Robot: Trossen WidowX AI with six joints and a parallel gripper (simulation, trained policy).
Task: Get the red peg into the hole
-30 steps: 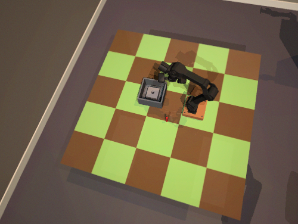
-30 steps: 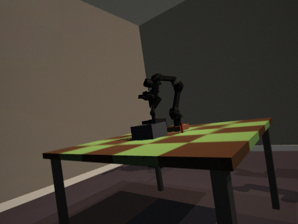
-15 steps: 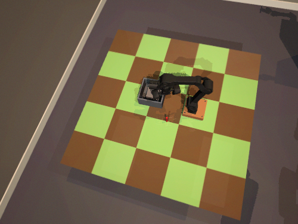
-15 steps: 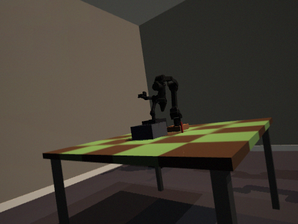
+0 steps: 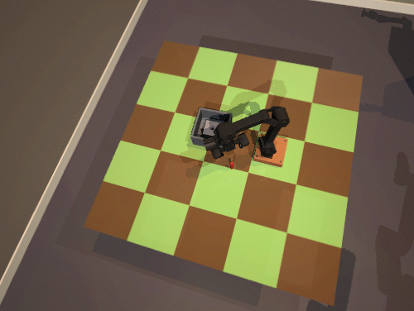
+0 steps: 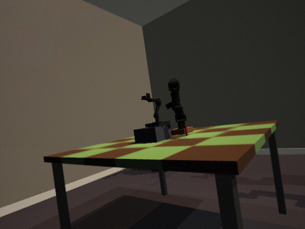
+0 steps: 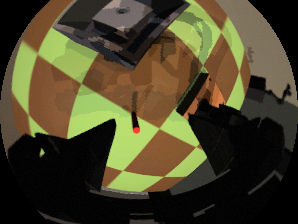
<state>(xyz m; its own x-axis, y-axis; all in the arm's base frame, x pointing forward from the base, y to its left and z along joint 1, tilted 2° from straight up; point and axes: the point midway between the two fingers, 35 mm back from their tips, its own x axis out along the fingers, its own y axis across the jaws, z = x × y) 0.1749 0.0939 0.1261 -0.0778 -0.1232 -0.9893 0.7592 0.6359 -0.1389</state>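
The red peg is 10 mm behind my gripper tip, 50 mm to the left of it and 90 mm below it. From my gripper tip the other things lie so: pale plate (160 mm ahead, 130 mm to the right, 80 mm below); dark box (160 mm ahead, 130 mm to the right, 100 mm below).
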